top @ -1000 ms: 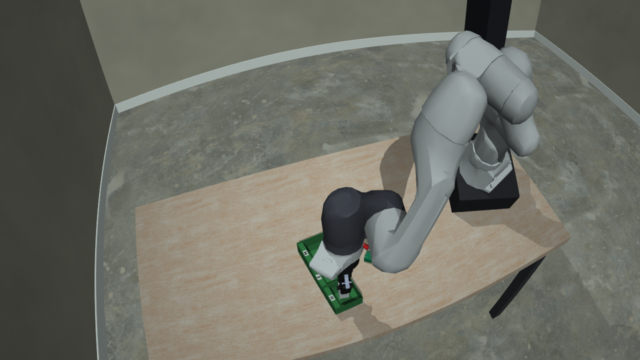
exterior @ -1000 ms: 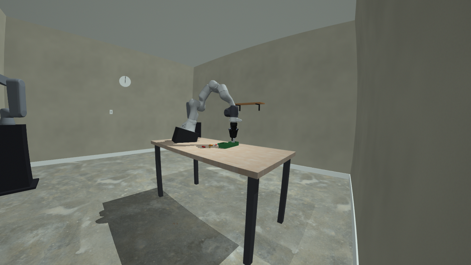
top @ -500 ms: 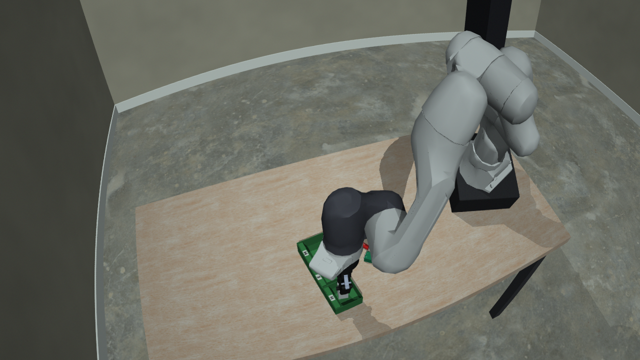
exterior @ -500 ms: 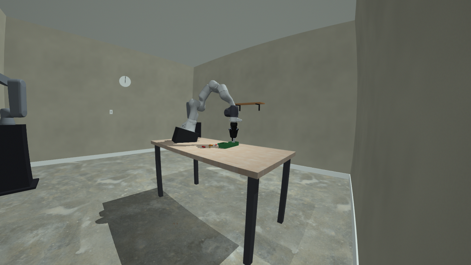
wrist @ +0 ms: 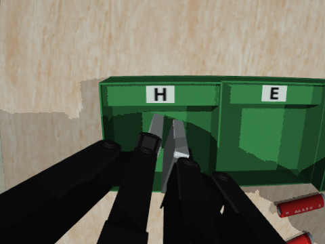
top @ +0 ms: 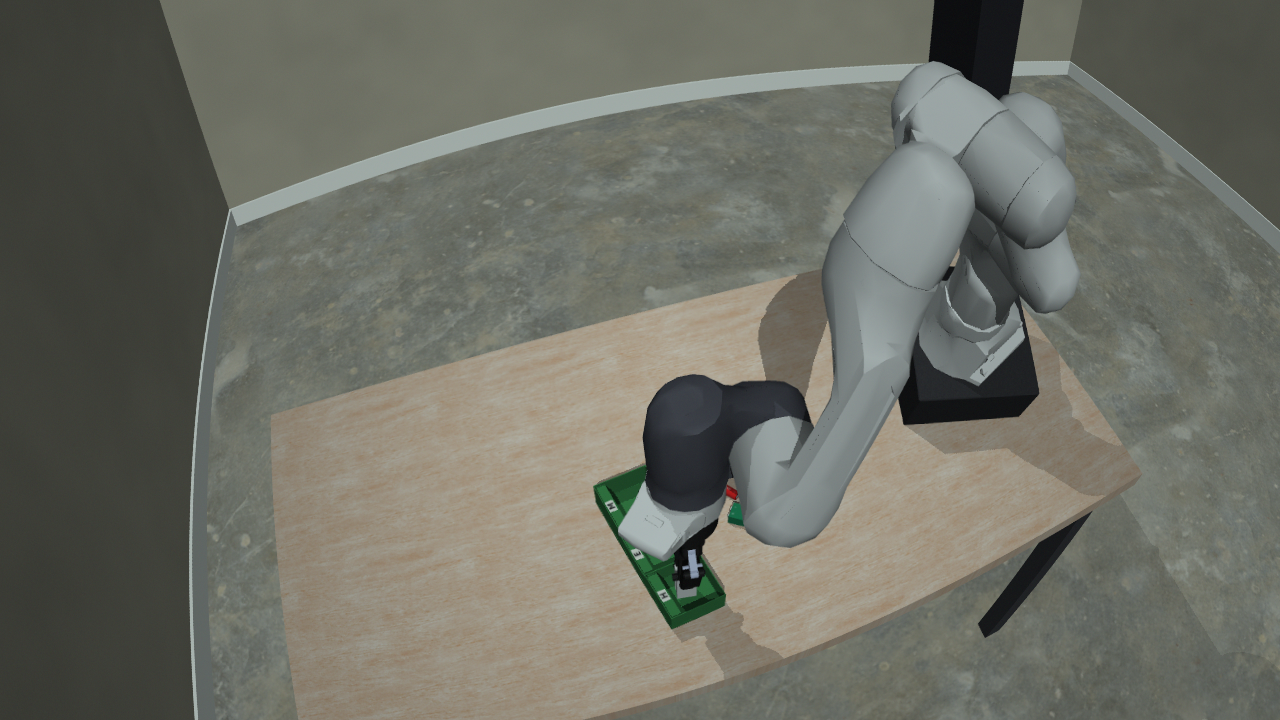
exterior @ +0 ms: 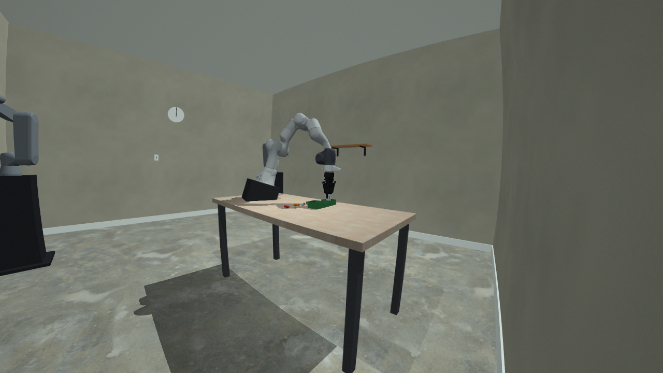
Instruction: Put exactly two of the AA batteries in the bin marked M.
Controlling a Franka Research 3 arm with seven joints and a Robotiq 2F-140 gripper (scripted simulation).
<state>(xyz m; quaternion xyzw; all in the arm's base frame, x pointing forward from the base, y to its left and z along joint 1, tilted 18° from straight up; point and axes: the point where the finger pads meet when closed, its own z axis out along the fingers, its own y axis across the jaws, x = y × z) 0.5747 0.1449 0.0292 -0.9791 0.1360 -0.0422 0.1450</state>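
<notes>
Now: the red AA battery 14 cm to the right of my hand, 7 cm behind it and 4 cm below it. Also, from my hand: orange battery (20 cm to the right, 15 cm behind, 4 cm below); small green block battery (13 cm behind, 9 cm to the right, 4 cm below); bin marked M (8 cm to the right, 3 cm below, 1 cm ahead).
</notes>
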